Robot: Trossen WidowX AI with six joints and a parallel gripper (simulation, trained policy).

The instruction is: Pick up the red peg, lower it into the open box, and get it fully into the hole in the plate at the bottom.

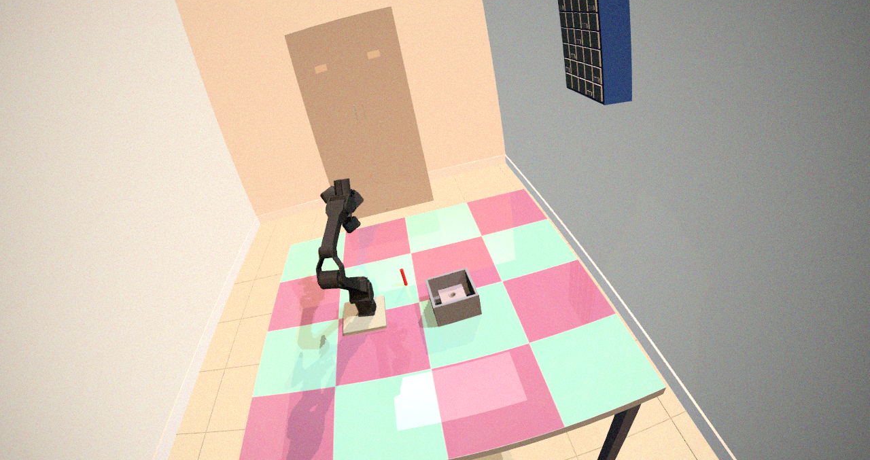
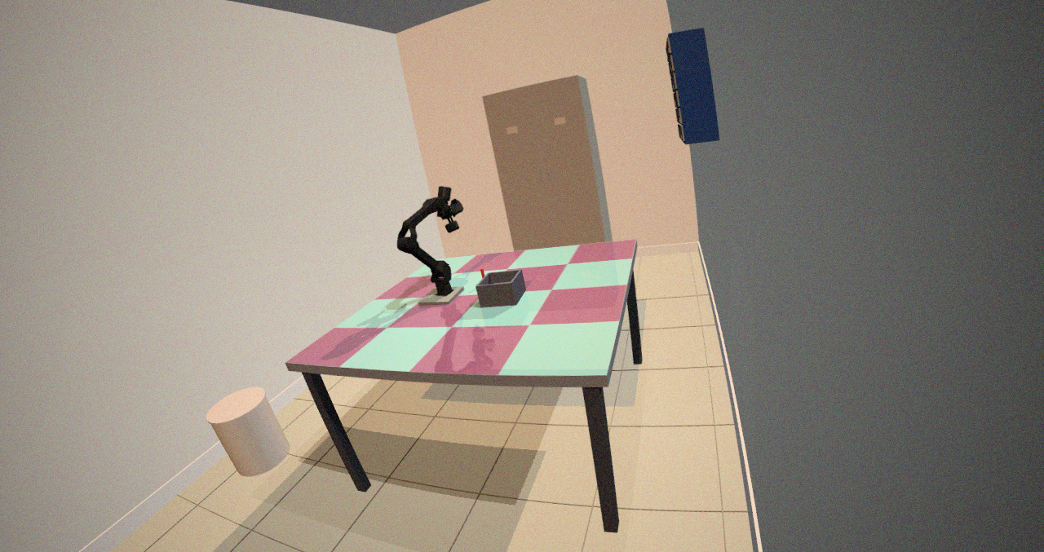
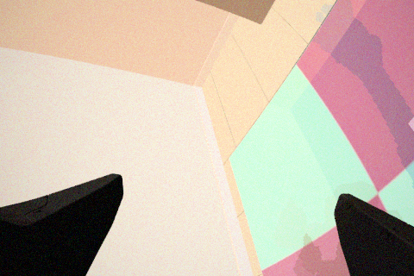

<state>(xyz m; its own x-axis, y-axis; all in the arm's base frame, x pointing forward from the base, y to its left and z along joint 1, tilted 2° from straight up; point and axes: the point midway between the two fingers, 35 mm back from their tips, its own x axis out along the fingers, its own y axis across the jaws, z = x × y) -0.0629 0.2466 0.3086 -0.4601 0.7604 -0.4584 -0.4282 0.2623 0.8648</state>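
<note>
The red peg is 210 mm ahead of my gripper tip, 120 mm to the right of it and 280 mm below it. Also, from my gripper tip: plate (410 mm ahead, 280 mm to the right, 270 mm below); then grey box (410 mm ahead, 280 mm to the right, 290 mm below).
</note>
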